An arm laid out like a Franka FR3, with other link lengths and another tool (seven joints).
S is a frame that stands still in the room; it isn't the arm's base.
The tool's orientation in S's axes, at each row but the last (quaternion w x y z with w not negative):
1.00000, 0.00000, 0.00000, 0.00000
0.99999, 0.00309, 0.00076, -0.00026
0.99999, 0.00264, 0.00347, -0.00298
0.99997, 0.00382, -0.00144, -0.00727
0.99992, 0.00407, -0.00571, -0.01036
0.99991, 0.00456, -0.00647, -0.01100
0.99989, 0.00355, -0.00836, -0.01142
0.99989, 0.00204, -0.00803, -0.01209
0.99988, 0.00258, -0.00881, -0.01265
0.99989, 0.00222, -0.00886, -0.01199
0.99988, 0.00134, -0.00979, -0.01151
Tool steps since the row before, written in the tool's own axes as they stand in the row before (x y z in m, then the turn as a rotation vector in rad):
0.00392, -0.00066, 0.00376, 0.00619, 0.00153, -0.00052
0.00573, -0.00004, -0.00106, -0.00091, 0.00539, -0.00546
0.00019, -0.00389, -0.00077, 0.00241, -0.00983, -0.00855
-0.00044, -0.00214, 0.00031, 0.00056, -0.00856, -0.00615
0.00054, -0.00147, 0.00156, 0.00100, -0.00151, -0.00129
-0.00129, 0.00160, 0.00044, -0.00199, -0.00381, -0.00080
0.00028, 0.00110, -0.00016, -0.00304, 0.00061, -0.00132
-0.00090, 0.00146, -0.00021, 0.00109, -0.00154, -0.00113
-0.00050, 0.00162, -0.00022, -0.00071, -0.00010, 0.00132
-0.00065, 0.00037, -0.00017, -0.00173, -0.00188, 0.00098
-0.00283, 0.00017, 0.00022, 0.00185, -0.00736, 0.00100
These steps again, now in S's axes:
0.00392, -0.00066, 0.00376, 0.00619, 0.00153, -0.00052
0.00573, -0.00004, -0.00107, -0.00092, 0.00542, -0.00543
0.00016, -0.00389, -0.00079, 0.00229, -0.00980, -0.00862
-0.00047, -0.00214, 0.00029, 0.00045, -0.00852, -0.00621
0.00049, -0.00149, 0.00155, 0.00098, -0.00152, -0.00129
-0.00126, 0.00162, 0.00044, -0.00206, -0.00376, -0.00086
0.00031, 0.00109, -0.00015, -0.00300, 0.00069, -0.00137
-0.00086, 0.00148, -0.00022, 0.00107, -0.00156, -0.00112
-0.00045, 0.00163, -0.00022, -0.00074, -0.00009, 0.00131
-0.00064, 0.00039, -0.00018, -0.00179, -0.00184, 0.00094
-0.00283, 0.00023, 0.00017, 0.00166, -0.00740, 0.00101

